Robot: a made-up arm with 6 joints.
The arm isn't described. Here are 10 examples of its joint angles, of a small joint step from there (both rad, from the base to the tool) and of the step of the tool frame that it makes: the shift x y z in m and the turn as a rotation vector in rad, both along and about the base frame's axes.
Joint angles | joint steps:
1: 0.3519 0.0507 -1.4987 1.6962 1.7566 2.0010 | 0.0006 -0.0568 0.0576 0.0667 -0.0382 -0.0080
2: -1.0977 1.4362 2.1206 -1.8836 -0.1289 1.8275 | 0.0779 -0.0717 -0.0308 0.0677 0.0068 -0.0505
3: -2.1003 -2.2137 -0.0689 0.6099 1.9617 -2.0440 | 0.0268 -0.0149 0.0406 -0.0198 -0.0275 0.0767
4: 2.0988 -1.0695 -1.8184 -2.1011 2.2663 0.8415 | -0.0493 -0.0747 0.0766 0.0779 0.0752 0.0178
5: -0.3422 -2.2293 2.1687 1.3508 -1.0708 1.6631 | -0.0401 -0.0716 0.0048 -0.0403 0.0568 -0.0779
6: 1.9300 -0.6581 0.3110 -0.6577 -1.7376 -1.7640 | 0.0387 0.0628 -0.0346 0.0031 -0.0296 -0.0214
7: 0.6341 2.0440 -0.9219 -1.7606 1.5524 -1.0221 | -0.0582 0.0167 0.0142 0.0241 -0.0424 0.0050
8: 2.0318 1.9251 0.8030 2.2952 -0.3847 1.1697 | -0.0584 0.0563 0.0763 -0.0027 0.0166 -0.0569
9: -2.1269 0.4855 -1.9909 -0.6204 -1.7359 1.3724 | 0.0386 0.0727 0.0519 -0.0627 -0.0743 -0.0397
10: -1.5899 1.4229 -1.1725 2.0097 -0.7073 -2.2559 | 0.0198 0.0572 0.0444 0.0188 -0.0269 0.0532
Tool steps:
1: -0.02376 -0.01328 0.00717 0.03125 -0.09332 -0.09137
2: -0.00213 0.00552 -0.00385 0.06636 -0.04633 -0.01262
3: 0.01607 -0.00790 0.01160 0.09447 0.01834 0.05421
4: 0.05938 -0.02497 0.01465 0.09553 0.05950 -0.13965
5: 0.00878 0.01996 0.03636 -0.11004 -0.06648 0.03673
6: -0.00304 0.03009 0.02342 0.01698 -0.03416 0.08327
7: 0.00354 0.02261 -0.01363 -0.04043 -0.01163 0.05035
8: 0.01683 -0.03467 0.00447 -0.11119 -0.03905 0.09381
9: 0.00278 0.00527 -0.02885 -0.06342 -0.09305 -0.03167
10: -0.02409 -0.00178 0.01055 -0.04318 -0.05298 -0.05461
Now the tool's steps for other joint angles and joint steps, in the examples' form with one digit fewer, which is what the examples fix.
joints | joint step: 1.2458 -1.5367 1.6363 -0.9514 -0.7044 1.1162 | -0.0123 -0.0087 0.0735 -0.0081 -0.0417 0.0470
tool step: -0.0007 0.0146 -0.0260 0.0580 -0.0627 -0.0348
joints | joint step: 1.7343 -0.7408 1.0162 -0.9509 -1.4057 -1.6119 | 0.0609 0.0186 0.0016 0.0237 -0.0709 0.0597
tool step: 0.0071 0.0185 -0.0095 0.1388 -0.0235 0.0166
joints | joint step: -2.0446 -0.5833 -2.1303 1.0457 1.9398 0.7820 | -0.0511 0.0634 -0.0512 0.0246 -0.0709 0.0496
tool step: 0.0105 -0.0473 0.0218 0.0161 0.0475 -0.0741
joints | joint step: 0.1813 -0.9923 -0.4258 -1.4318 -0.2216 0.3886 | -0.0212 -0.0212 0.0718 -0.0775 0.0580 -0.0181
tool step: -0.0066 -0.0078 -0.0117 0.0983 -0.0528 0.0232
